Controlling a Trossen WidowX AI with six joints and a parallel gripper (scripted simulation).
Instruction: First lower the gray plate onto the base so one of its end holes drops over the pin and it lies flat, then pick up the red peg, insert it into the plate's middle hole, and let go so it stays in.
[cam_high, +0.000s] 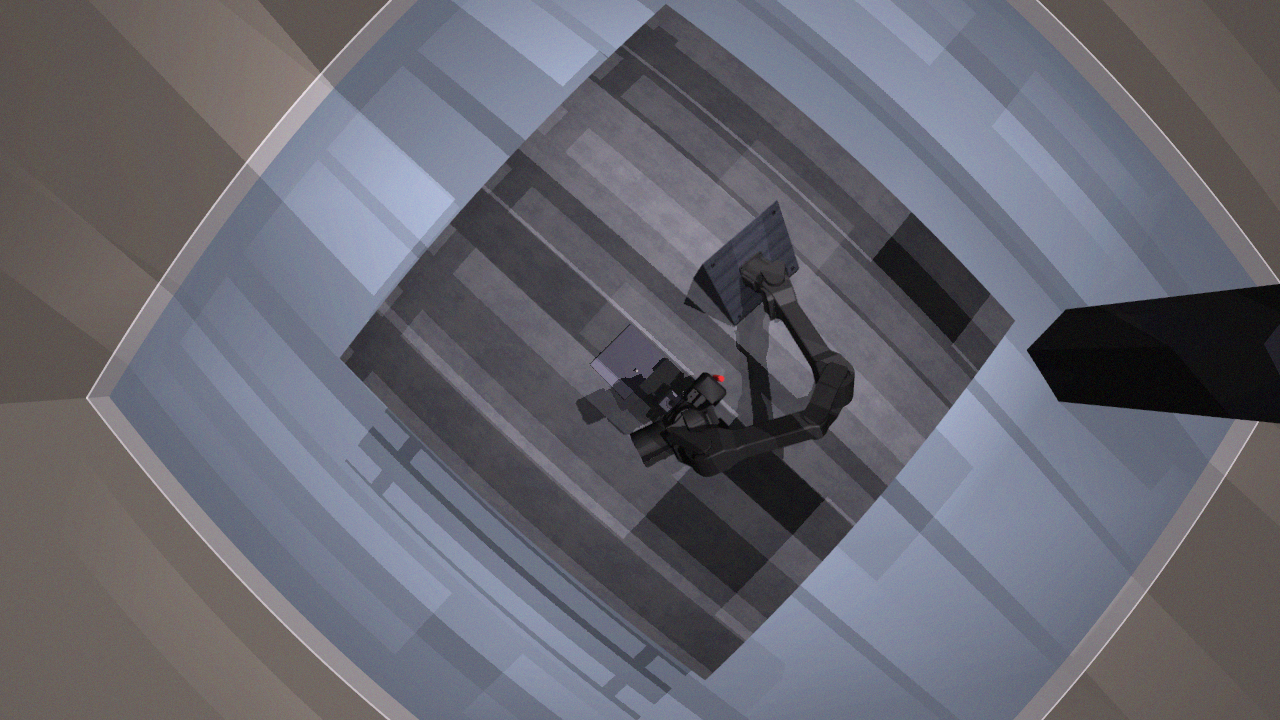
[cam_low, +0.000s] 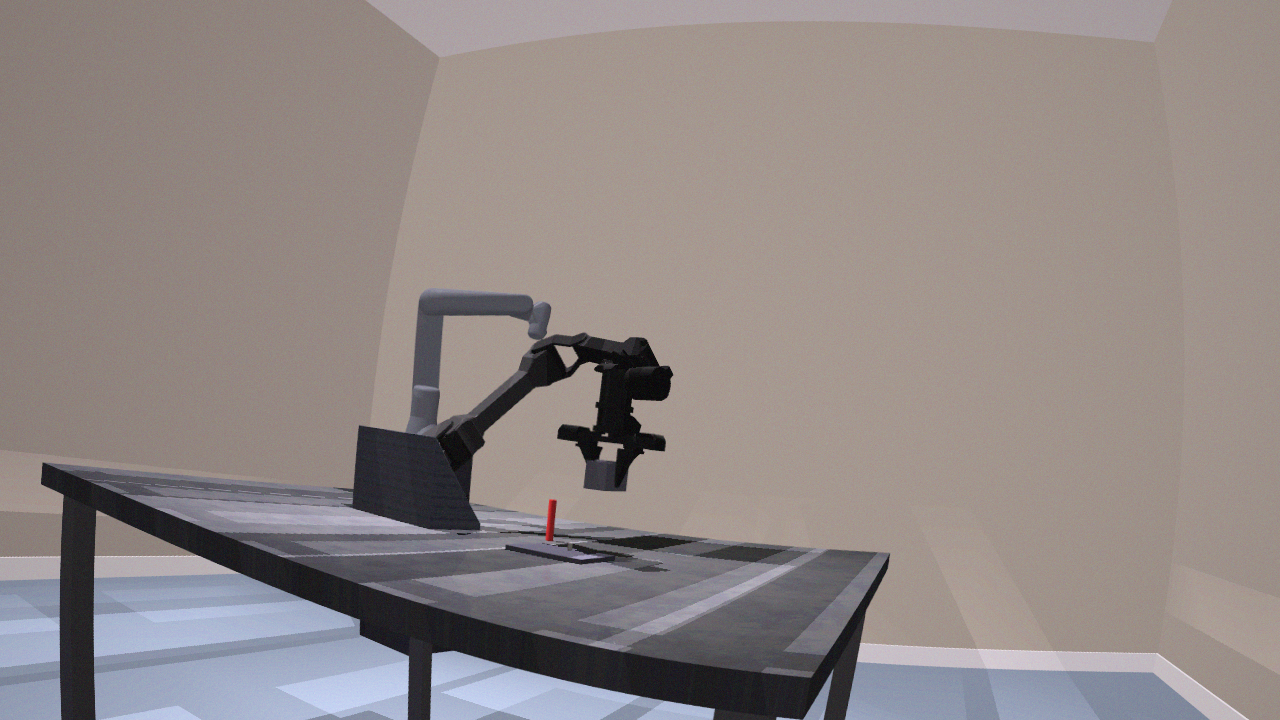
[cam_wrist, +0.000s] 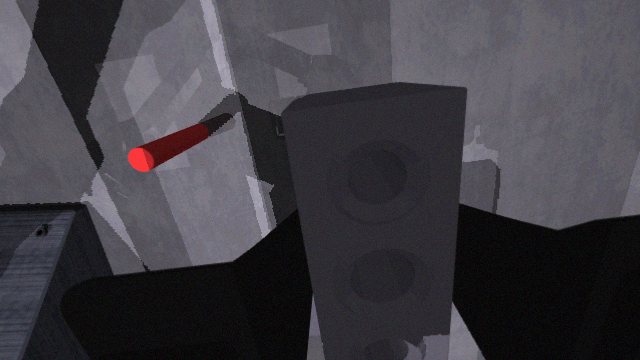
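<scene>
Now: the red peg 120 mm behind my gripper tip, 80 mm below it and 10 mm to the left of it. From my gripper tip the other things lie so: gray plate 30 mm above.
</scene>
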